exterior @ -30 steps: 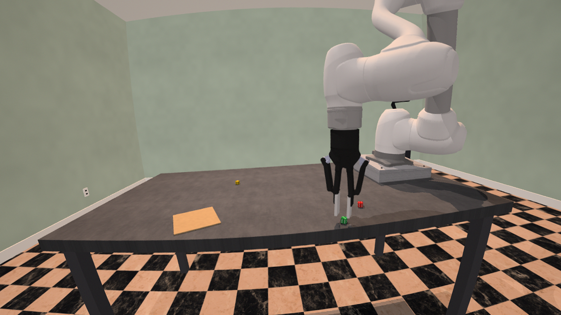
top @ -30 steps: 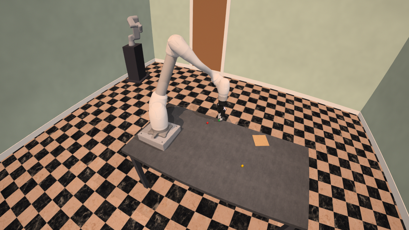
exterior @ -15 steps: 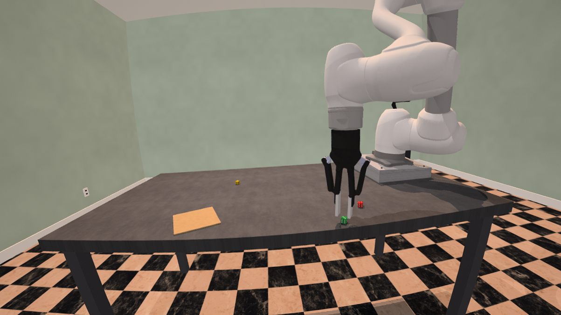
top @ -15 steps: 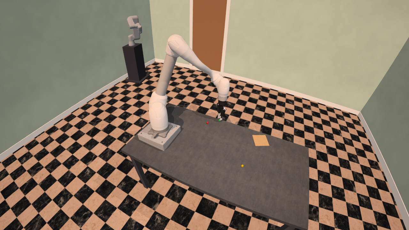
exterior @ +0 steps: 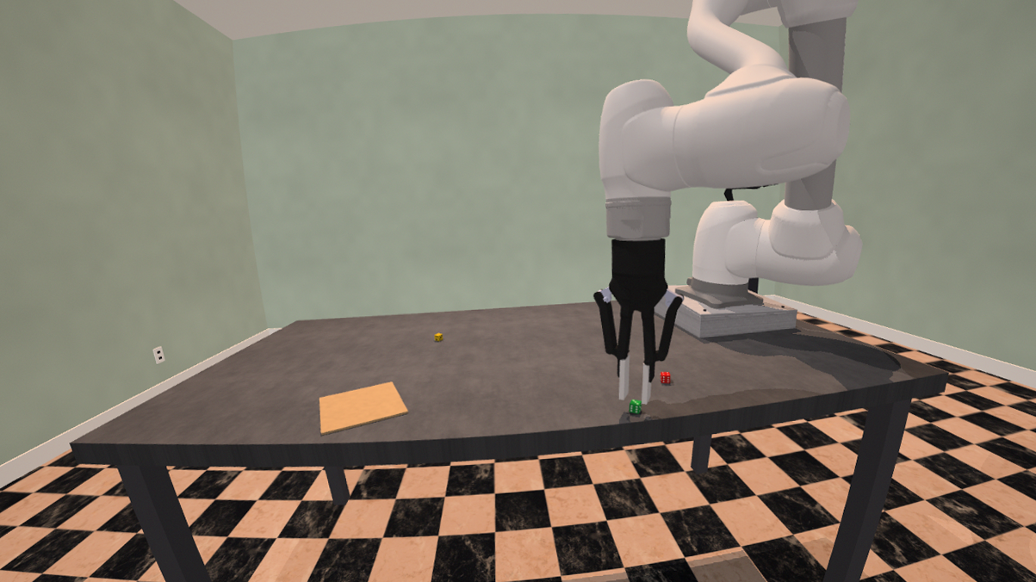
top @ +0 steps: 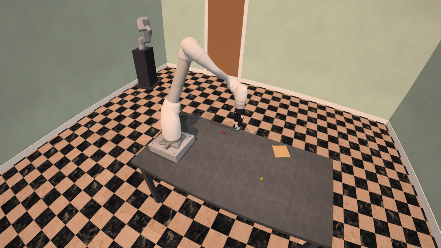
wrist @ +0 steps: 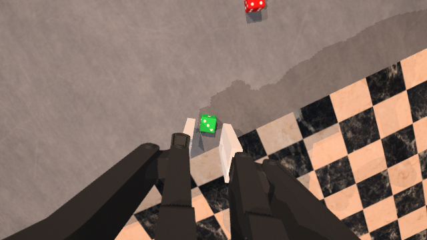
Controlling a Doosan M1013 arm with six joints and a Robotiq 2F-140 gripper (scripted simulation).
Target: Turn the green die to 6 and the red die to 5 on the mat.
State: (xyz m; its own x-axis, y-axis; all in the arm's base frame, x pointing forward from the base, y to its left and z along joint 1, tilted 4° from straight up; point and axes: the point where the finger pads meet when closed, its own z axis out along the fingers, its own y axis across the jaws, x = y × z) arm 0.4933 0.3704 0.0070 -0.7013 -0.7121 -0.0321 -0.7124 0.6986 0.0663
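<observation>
My hand is 5 cm above the green die. Round my hand: yellow die (29 cm ahead, 51 cm to the right, 5 cm below); then red die (11 cm behind, 8 cm to the right, 5 cm below); then orange mat (44 cm ahead, 17 cm to the right, 6 cm below).
</observation>
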